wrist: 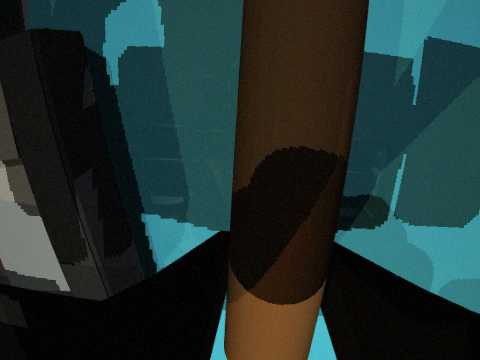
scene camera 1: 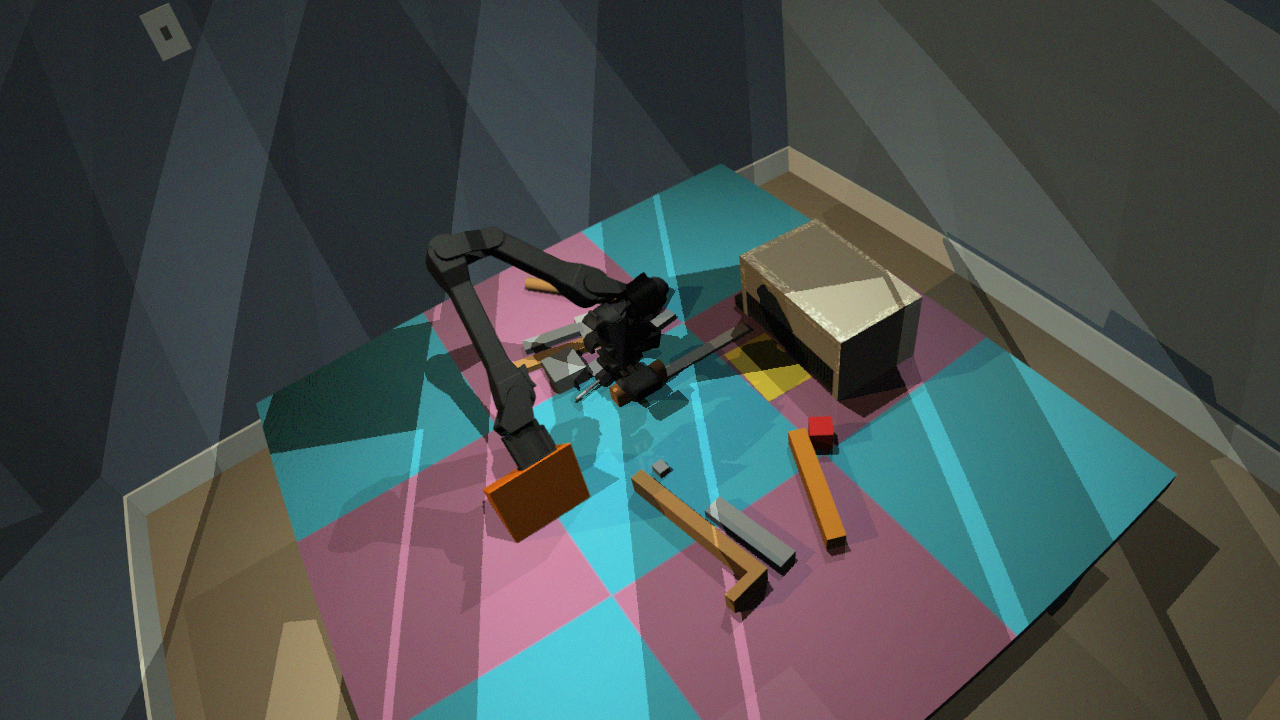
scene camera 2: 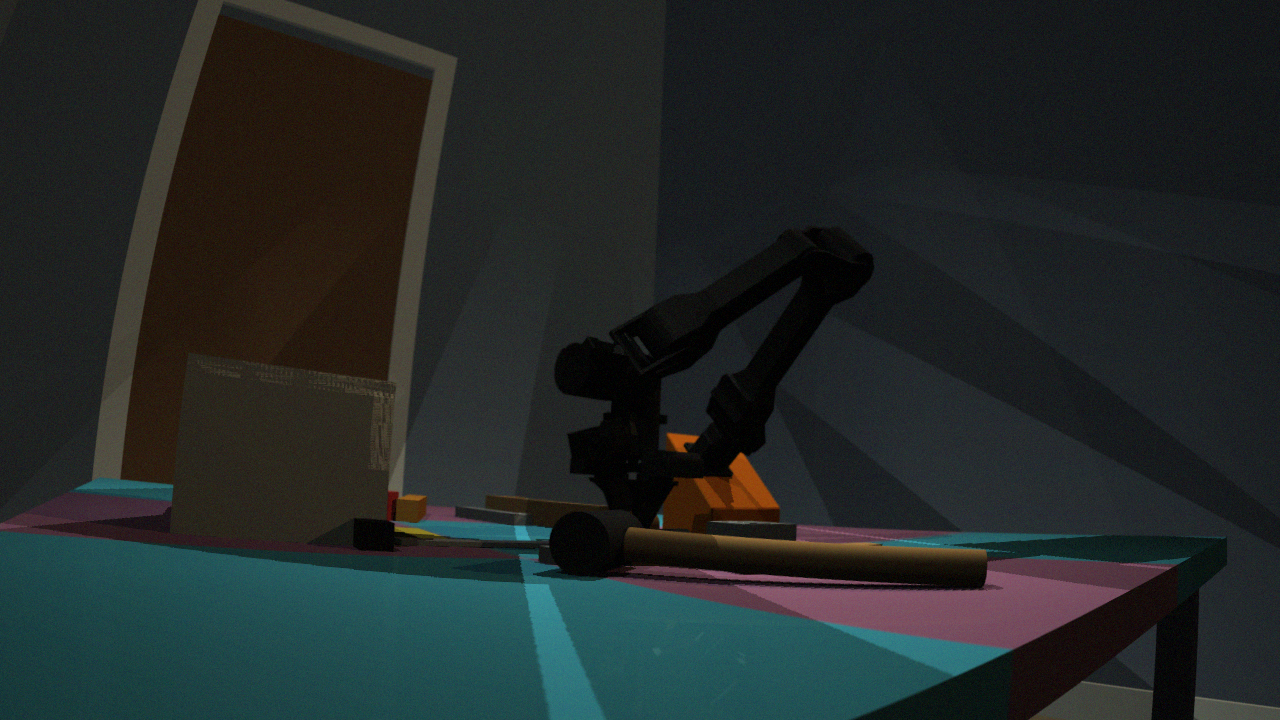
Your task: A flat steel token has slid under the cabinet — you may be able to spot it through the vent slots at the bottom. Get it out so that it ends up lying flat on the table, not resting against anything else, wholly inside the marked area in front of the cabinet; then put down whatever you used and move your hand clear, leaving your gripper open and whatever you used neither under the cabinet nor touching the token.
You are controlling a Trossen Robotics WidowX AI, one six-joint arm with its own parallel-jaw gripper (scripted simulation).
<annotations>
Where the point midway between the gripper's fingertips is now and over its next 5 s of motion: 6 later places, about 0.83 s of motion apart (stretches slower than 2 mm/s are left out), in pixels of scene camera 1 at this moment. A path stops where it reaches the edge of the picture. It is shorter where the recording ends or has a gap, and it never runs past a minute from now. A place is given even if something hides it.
The gripper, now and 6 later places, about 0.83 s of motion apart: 628, 391; 635, 389; 635, 389; 635, 390; 650, 383; 663, 377; 676, 371
</annotations>
